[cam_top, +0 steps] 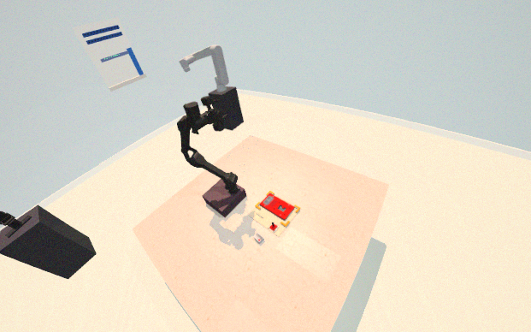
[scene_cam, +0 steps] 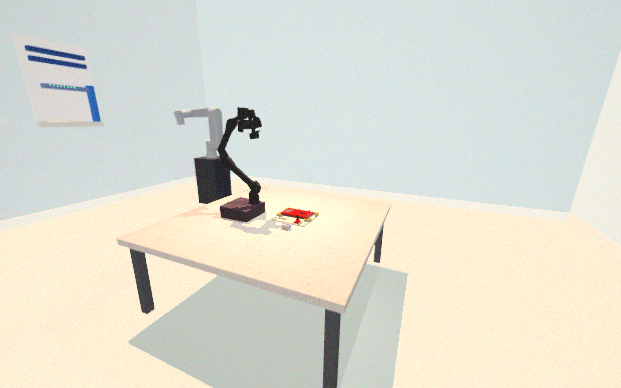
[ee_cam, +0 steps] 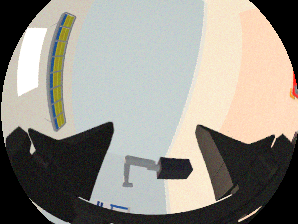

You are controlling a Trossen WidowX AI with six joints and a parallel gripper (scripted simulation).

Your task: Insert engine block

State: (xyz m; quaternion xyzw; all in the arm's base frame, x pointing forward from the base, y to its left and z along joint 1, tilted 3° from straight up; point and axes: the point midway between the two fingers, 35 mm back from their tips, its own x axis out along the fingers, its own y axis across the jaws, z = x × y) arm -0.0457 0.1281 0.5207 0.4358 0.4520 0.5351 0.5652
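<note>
My gripper tip is now 35 cm short of the grey engine block, 31 cm to the left of it and 59 cm above it.
</note>
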